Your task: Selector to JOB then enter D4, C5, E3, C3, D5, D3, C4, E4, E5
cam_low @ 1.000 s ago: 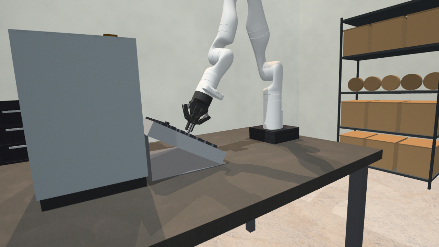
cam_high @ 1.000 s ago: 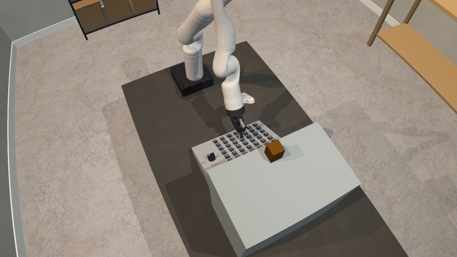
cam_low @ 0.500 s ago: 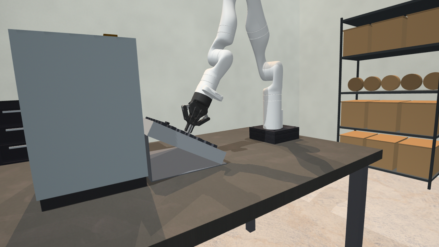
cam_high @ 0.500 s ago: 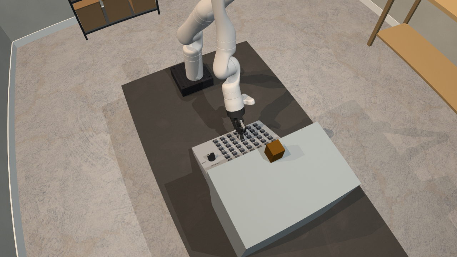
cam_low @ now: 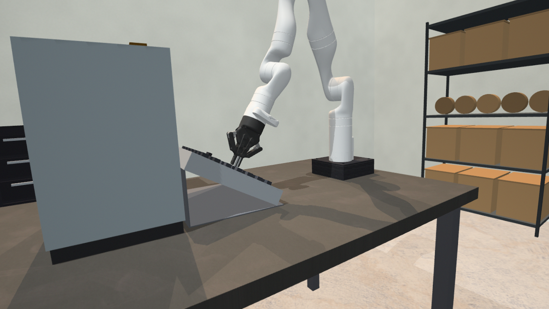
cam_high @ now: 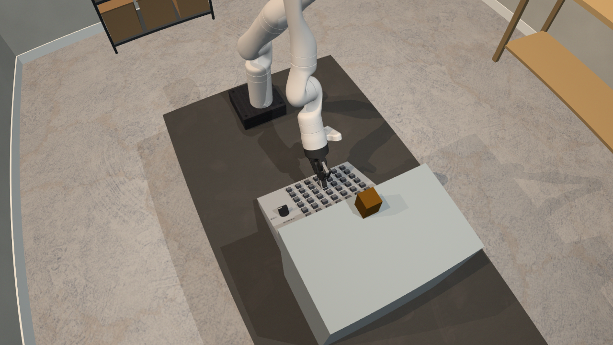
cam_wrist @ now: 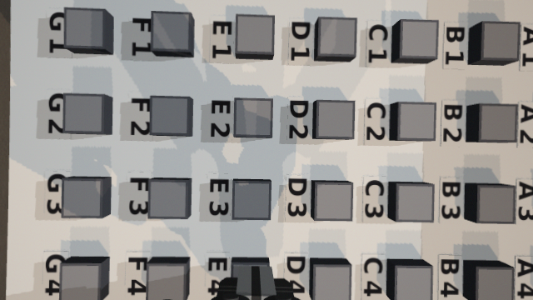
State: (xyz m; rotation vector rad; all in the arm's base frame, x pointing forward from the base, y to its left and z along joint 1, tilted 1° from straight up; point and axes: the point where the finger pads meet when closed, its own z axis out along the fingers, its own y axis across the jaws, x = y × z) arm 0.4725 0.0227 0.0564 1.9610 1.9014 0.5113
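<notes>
The key E2 is 10 mm ahead of my hand, 70 mm to the left of it and 20 mm below it. From my hand the other things lie so: key E1 (10 mm ahead, 100 mm to the left, 20 mm below); key D1 (40 mm ahead, 100 mm to the left); sloped keypad panel (60 mm ahead, 50 mm to the right, 40 mm below).
</notes>
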